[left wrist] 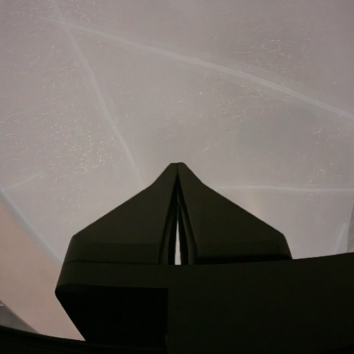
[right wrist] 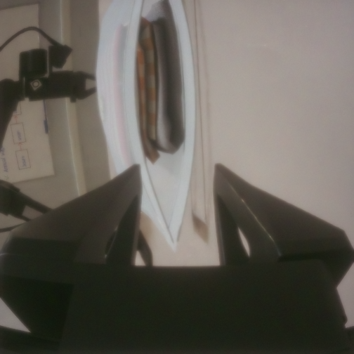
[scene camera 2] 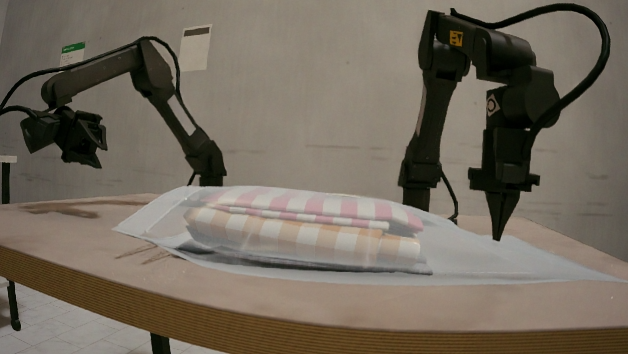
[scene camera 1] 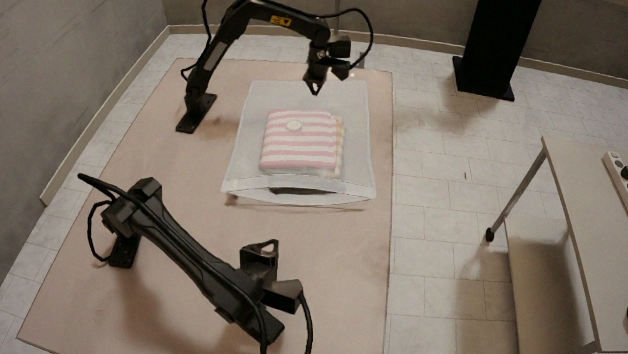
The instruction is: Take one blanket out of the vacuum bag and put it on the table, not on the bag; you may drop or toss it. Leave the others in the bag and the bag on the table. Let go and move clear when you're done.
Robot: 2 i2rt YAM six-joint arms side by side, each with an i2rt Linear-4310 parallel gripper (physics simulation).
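The clear vacuum bag [scene camera 1: 247, 130] [scene camera 2: 475, 265] [left wrist: 250, 140] [right wrist: 189, 100] lies on the table [scene camera 1: 325, 260] [scene camera 2: 280, 305] with its mouth parted toward the bottom of scene camera 1. Inside are stacked a pink-and-white striped blanket [scene camera 1: 300, 150] [scene camera 2: 330, 206], an orange-and-white checked blanket [scene camera 2: 310, 237] [right wrist: 149, 90] and a dark grey blanket [scene camera 2: 350, 264] [right wrist: 169, 90] lowest. My left gripper [scene camera 1: 314, 92] [scene camera 2: 497, 239] [left wrist: 176, 174] is shut, pointing down at the bag's far part; contact is unclear. My right gripper [scene camera 1: 262, 245] [right wrist: 177, 175] is partly open and empty, apart from the bag, facing its mouth.
A round white valve [scene camera 1: 293, 125] sits on the bag above the striped blanket. A wheeled side table [scene camera 1: 565, 200] stands on the floor at the right of scene camera 1, and a black stand [scene camera 1: 495, 50] at the back right.
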